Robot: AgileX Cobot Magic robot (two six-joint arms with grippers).
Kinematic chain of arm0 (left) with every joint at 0, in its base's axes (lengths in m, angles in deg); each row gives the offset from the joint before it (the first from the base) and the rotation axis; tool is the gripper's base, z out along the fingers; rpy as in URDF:
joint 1: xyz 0 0 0.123 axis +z
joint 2: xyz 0 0 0 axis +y
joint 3: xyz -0.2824 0 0.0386 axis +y
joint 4: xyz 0.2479 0 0.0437 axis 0.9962 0 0.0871
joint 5: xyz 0 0 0 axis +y
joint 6: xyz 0.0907 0 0.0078 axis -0.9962 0 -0.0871
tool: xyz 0 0 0 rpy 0 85 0
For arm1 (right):
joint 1: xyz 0 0 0.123 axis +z
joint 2: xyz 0 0 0 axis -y
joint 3: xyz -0.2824 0 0.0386 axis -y
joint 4: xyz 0.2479 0 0.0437 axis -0.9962 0 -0.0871
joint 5: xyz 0 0 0 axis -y
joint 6: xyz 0.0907 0 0.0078 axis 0.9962 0 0.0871
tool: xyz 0 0 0 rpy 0 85 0
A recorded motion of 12 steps. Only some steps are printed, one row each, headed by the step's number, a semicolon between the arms.
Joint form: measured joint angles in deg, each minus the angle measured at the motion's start. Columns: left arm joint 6, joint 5, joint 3, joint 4, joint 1, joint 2; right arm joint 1, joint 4, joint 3, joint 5, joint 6, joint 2.
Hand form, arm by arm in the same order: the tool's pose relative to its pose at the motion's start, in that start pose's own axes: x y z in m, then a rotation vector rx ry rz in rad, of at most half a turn. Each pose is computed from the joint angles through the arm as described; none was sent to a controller.
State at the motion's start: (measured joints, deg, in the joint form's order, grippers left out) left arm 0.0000 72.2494 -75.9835 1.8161 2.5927 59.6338; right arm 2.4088 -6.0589 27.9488 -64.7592 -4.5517 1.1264
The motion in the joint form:
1: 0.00 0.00 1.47 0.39 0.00 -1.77; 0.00 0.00 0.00 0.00 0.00 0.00
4: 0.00 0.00 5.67 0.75 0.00 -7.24; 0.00 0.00 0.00 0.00 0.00 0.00
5: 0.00 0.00 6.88 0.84 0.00 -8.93; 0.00 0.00 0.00 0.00 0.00 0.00
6: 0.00 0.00 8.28 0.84 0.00 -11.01; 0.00 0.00 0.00 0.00 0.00 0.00
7: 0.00 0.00 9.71 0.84 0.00 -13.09; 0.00 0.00 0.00 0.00 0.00 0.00
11: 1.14 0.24 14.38 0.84 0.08 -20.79; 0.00 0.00 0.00 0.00 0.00 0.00
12: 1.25 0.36 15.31 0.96 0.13 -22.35; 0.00 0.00 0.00 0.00 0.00 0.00
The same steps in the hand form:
1: 0.0077 0.0006 -0.0037 -0.0065 -0.0052 0.0019; 0.0000 0.0000 0.0000 0.0000 0.0000 0.0000
4: 0.0312 0.0013 -0.0148 -0.0128 -0.0274 0.0030; 0.0000 0.0000 0.0000 0.0000 0.0000 0.0000
5: 0.0383 0.0014 -0.0181 -0.0144 -0.0358 0.0031; 0.0000 0.0000 0.0000 0.0000 0.0000 0.0000
6: 0.0470 0.0015 -0.0223 -0.0145 -0.0476 0.0027; 0.0000 0.0000 0.0000 0.0000 0.0000 0.0000
7: 0.0558 0.0015 -0.0260 -0.0147 -0.0589 0.0023; 0.0000 0.0000 0.0000 0.0000 0.0000 0.0000
11: 0.0878 0.0017 -0.0392 -0.0151 -0.1077 -0.0206; 0.0000 0.0000 0.0000 0.0000 0.0000 0.0000
12: 0.0945 0.0020 -0.0414 -0.0177 -0.1166 -0.0231; 0.0000 0.0000 0.0000 0.0000 0.0000 0.0000

